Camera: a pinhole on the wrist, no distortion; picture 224 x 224 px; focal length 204.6 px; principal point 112.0 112.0 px. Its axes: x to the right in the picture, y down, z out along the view. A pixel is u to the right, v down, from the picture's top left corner.
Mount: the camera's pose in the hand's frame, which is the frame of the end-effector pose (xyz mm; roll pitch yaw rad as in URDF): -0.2 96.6 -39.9 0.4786 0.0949 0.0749
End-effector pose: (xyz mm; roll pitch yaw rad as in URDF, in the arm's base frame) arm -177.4 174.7 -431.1 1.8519 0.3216 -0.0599
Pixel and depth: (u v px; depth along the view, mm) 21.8 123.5 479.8
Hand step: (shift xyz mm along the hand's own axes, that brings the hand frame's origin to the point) -154.0 -112.5 416.5
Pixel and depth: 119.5 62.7 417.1
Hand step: 66.6 -180.5 281.1
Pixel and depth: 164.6 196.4 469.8
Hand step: 170.9 65.0 452.6
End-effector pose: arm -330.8 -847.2 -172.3 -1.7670 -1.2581 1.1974
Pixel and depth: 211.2 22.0 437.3
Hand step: 266.4 -256.6 238.2
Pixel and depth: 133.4 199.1 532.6
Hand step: 112.9 60.9 529.4
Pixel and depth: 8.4 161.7 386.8
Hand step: -151.0 -9.7 363.5
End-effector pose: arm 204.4 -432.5 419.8 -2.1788 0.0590 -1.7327
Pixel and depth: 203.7 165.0 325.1
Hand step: 181.0 35.0 272.2
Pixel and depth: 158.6 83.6 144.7
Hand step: 50.1 15.7 75.6
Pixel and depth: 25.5 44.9 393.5
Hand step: -115.8 -208.7 264.4
